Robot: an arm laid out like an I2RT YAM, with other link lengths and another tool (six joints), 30 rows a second.
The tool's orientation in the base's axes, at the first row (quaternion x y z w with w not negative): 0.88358, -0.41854, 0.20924, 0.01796
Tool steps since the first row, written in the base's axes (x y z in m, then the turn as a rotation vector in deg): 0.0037, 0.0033, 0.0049, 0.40, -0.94, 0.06; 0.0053, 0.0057, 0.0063, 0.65, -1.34, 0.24; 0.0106, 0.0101, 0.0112, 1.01, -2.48, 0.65; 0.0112, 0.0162, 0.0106, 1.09, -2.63, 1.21; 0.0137, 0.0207, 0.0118, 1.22, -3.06, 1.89
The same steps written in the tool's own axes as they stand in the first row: 0.0015, -0.0056, -0.0038, 0.94, 0.30, 0.28; 0.0012, -0.0086, -0.0050, 1.44, 0.35, 0.29; 0.0029, -0.0161, -0.0085, 2.63, 0.76, 0.28; -0.0015, -0.0204, -0.0090, 3.00, 0.72, -0.17; -0.0029, -0.0254, -0.0102, 3.65, 0.80, -0.66
